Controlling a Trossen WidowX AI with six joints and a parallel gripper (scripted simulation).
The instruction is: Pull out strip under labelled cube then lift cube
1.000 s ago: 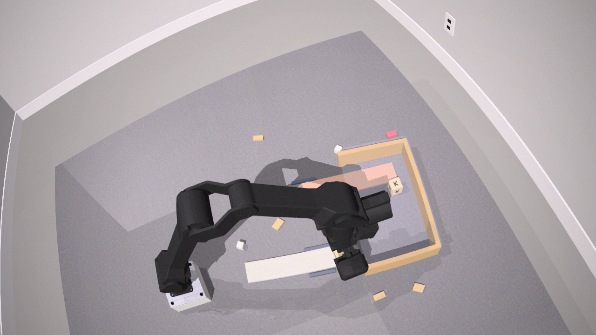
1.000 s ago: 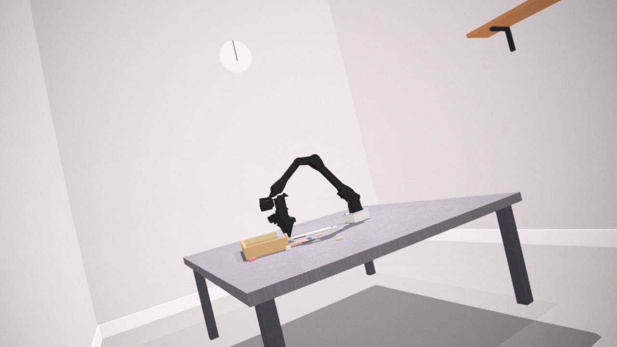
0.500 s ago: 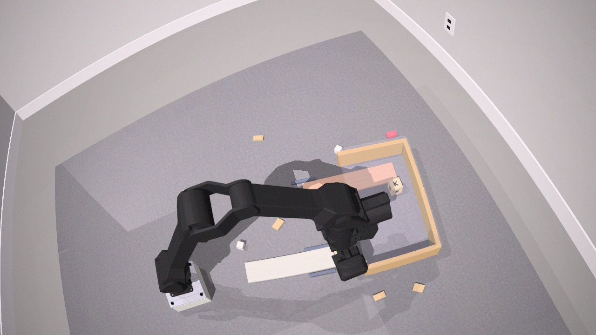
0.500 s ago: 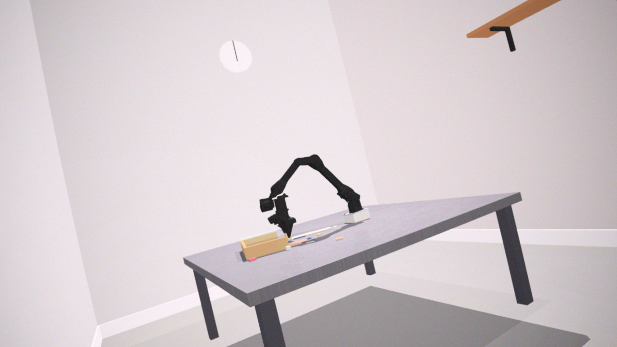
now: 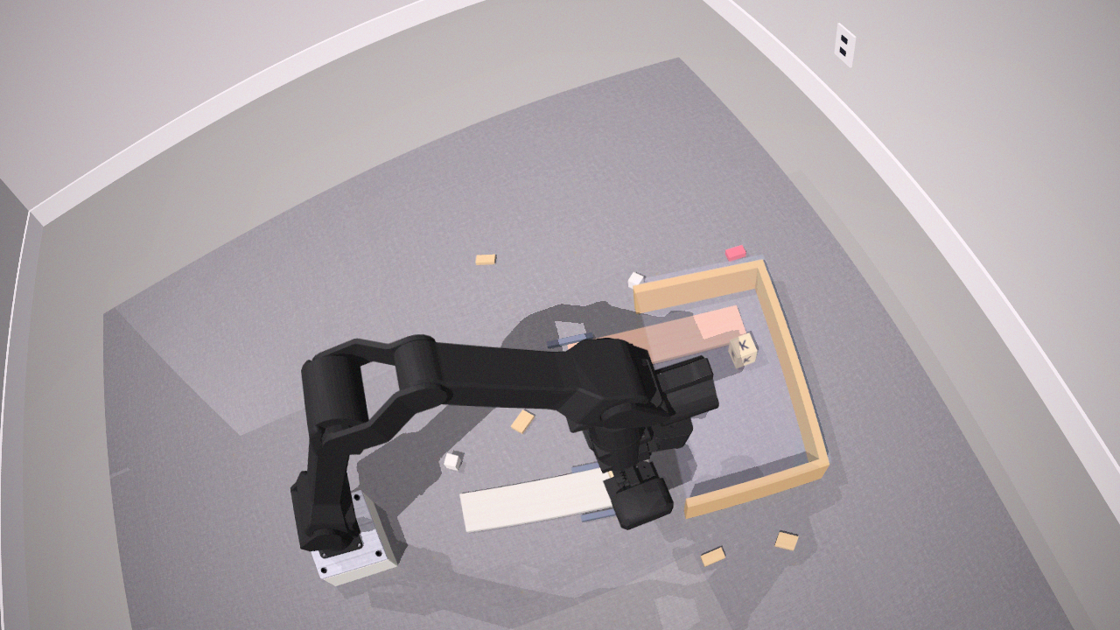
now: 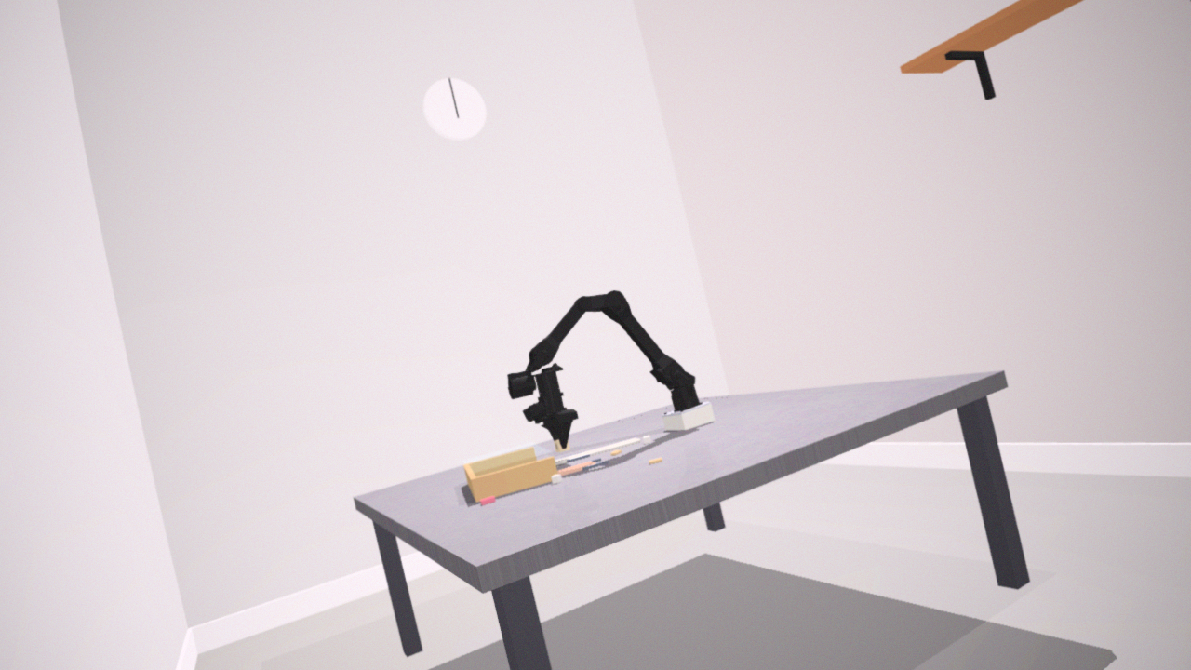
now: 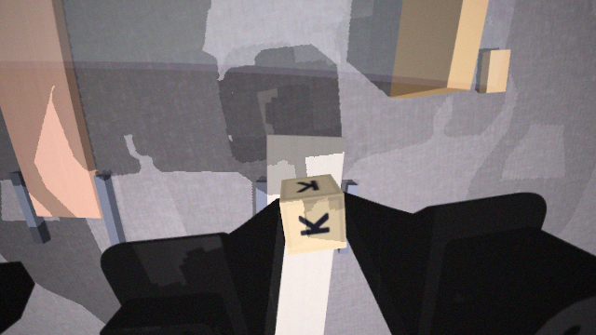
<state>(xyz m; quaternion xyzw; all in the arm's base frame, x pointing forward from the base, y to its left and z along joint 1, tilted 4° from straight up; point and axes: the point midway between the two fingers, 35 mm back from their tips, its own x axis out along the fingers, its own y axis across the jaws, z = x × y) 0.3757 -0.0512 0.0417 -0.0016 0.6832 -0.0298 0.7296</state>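
Now: the white strip 8 cm behind my gripper tip, 3 cm below it and 2 cm to the left of it.
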